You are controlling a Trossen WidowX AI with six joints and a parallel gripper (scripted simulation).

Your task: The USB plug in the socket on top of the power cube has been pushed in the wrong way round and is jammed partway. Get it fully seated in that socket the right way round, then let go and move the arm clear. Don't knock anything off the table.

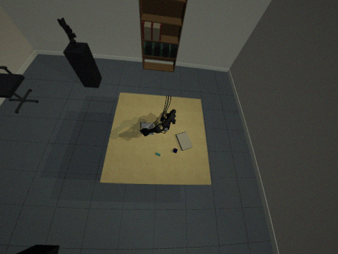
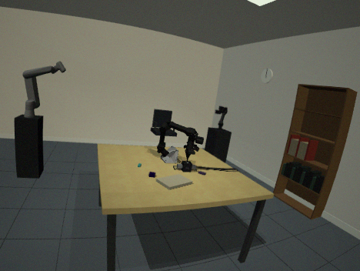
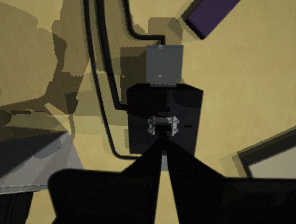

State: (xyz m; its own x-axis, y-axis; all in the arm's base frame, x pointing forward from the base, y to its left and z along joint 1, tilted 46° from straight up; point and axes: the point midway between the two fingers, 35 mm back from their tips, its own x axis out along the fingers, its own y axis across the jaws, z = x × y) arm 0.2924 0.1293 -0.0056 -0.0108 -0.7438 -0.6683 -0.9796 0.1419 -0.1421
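The USB plug lies 2 cm below my gripper tip. From my gripper tip the other things lie so: cyan piece 39 cm to the right, 10 cm below, 10 cm behind; flat slab 24 cm ahead, 20 cm to the right, 10 cm below; blue block 34 cm to the right, 12 cm ahead, 9 cm below.
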